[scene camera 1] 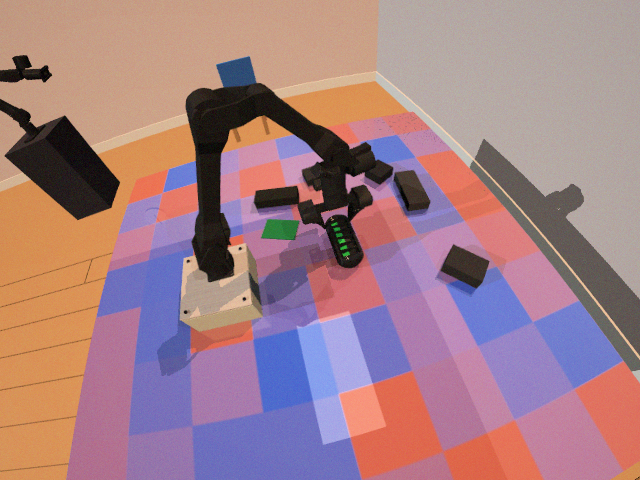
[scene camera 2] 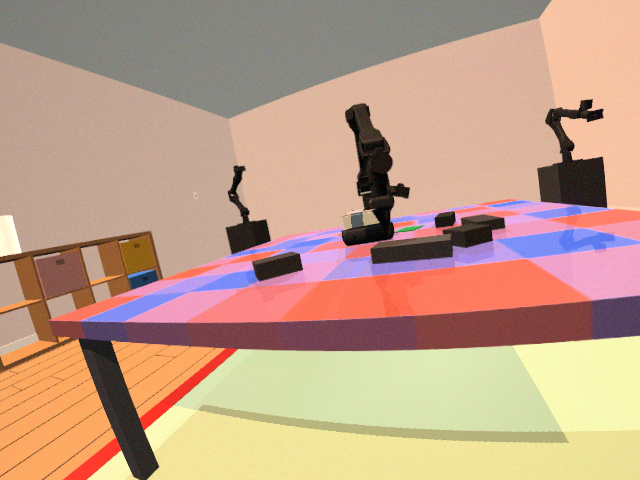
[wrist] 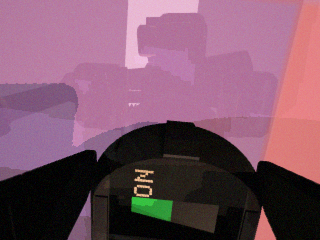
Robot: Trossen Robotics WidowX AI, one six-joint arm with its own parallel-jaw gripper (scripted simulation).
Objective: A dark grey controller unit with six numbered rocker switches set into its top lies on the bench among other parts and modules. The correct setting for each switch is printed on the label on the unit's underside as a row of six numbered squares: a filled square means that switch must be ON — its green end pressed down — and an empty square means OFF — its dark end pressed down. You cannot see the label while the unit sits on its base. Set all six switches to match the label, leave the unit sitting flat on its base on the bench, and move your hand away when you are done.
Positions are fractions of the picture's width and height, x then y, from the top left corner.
Labels:
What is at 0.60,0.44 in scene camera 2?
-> My gripper.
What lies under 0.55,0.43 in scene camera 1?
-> My gripper.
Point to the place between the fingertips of my gripper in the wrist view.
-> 0.55,0.69

